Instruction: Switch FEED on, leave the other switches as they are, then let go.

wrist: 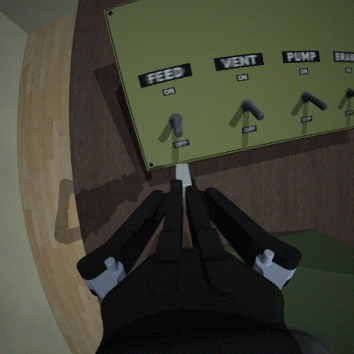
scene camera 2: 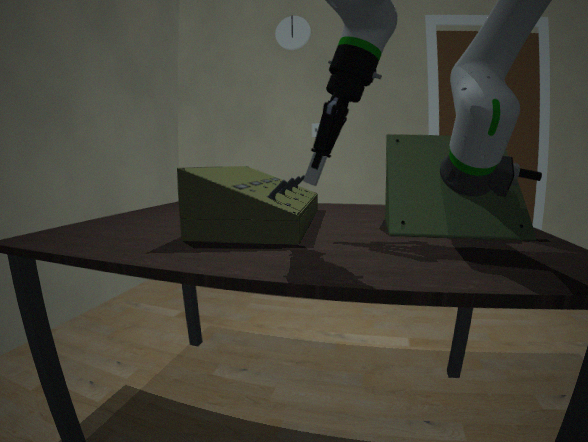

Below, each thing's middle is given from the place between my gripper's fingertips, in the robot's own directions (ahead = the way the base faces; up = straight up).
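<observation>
Sloped yellow-green switch box (scene camera 2: 233, 204): from my hand, 19 cm ahead, 15 cm to the right, 4 cm below.
</observation>
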